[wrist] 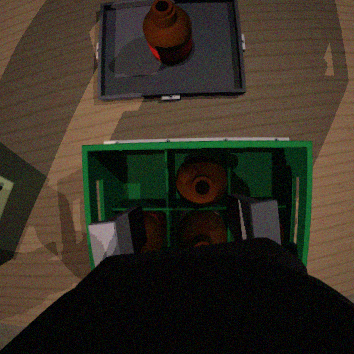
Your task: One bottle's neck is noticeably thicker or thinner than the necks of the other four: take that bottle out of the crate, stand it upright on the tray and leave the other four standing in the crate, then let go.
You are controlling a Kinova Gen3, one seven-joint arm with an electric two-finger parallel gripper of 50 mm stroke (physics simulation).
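A brown bottle with a red label stands upright on the grey tray at the top of the view. The green crate is below it, split by dividers into compartments. One brown bottle stands in its upper middle compartment. Another bottle is in the compartment below, and part of a bottle shows to the left of that. My gripper is open and empty above the crate's lower part. The arm's dark body hides the crate's near side, and the right finger covers part of the right compartments.
A dark green object with a pale inner part stands at the left edge, beside the crate. The wooden table shows around the tray and crate, with broad shadows across it. The crate's upper left and upper right compartments hold no bottle.
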